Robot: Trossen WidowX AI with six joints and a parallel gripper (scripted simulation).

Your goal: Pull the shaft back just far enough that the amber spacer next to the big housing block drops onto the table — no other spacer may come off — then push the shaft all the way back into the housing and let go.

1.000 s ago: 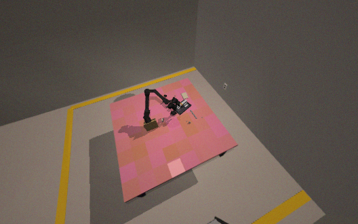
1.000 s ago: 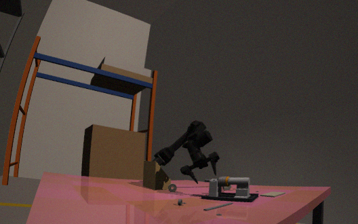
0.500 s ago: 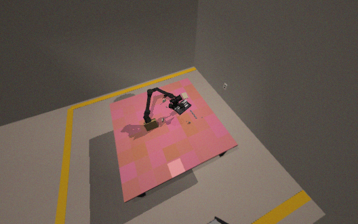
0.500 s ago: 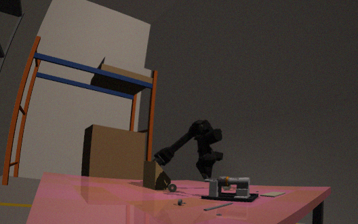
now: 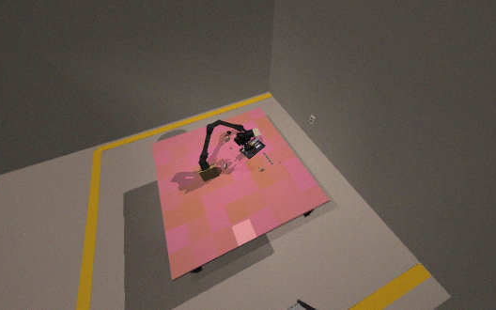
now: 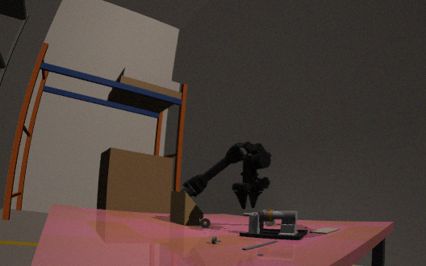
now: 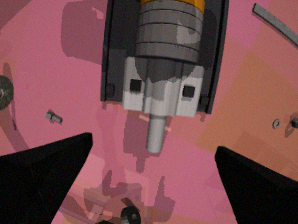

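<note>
My gripper tip is 5 cm short of the shaft, 3 cm above it and 2 cm to the right of it. Also, from my gripper tip: thin grey bar 21 cm ahead, 12 cm to the right, 10 cm below; then small grey part 23 cm to the right, 11 cm ahead, 9 cm below; then amber spacer 9 cm ahead, 4 cm to the left, 3 cm below.
</note>
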